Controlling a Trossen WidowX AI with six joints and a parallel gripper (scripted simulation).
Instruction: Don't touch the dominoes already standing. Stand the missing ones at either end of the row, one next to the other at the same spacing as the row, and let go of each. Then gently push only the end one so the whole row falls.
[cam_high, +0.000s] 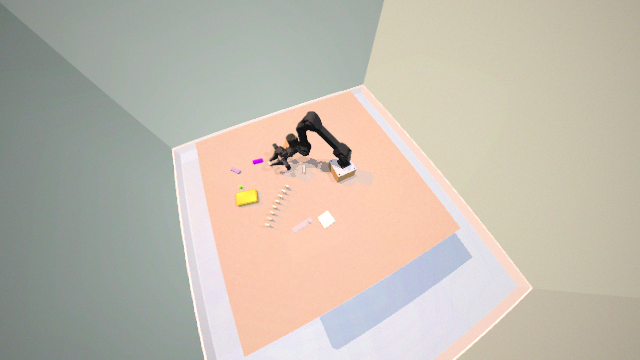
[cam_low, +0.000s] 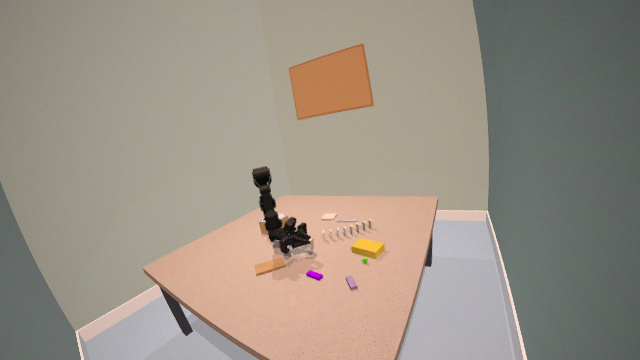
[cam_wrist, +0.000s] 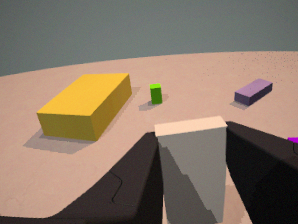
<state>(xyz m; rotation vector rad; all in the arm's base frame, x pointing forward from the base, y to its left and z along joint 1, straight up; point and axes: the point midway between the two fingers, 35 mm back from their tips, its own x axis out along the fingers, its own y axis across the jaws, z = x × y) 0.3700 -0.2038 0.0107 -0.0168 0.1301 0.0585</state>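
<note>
My gripper tip is 60 mm short of the magenta block, 110 mm to the left of it and 90 mm above it. From my gripper tip the other things lie so: yellow block: 200 mm ahead, 110 mm to the left, 80 mm below; orange flat piece: 170 mm behind, 120 mm to the right, 90 mm below; small green cube: 220 mm ahead, 20 mm to the left, 80 mm below.
</note>
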